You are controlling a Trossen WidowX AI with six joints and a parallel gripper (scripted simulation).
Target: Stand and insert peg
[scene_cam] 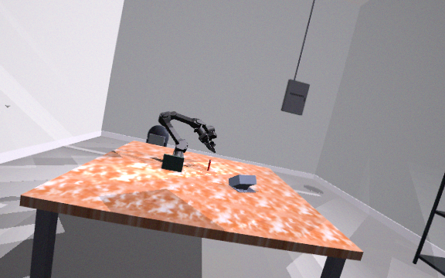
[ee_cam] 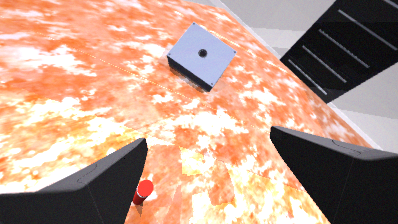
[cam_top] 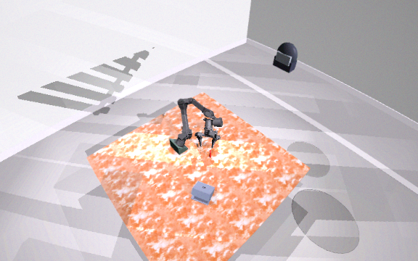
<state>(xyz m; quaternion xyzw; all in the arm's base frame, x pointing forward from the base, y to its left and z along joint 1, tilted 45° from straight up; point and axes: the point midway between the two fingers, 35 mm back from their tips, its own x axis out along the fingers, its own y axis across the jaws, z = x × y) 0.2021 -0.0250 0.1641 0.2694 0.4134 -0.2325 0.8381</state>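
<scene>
My gripper tip is 10 mm short of the red peg, 40 mm to the right of it and 100 mm above it. The rest, counted from my gripper tip: grey sloped panel (170 mm ahead, 230 mm to the right, 110 mm below).
</scene>
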